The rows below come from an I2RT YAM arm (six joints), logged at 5 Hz.
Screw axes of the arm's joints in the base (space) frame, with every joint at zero. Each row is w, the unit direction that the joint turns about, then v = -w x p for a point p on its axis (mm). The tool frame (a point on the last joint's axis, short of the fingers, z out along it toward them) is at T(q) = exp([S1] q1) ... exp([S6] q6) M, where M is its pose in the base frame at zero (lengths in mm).
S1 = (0, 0, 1, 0, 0, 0)
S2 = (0, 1, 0, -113.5, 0, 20)
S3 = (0, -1, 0, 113.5, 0, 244)
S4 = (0, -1, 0, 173.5, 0, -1)
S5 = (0, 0, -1, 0, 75, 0)
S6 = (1, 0, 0, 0, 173.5, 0)
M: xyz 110.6 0 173.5 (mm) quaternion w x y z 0.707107 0 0.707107 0
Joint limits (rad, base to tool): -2.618..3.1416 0..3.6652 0..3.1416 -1.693..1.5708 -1.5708..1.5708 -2.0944..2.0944
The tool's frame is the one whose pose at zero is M.
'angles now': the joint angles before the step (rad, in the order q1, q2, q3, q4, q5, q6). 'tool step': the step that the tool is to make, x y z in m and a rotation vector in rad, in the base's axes. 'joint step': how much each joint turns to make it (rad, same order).
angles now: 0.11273 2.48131 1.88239 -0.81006 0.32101 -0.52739
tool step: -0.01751 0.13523 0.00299 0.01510 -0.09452 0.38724
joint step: 0.27657 -0.00002 -0.00003 0.13049 -0.01640 -0.11559
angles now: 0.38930 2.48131 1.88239 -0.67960 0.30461 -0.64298
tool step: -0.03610 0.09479 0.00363 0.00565 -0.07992 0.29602
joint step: 0.20104 0.00039 0.00004 0.10488 -0.00152 -0.10528
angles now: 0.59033 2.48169 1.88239 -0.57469 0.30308 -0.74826
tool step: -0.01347 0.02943 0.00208 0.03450 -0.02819 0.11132
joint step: 0.06029 0.00000 -0.00039 0.05570 -0.03166 -0.04348
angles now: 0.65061 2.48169 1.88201 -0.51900 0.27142 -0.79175
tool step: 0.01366 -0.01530 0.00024 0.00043 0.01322 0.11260
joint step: -0.04502 0.00040 -0.00036 0.02289 -0.07782 -0.14115
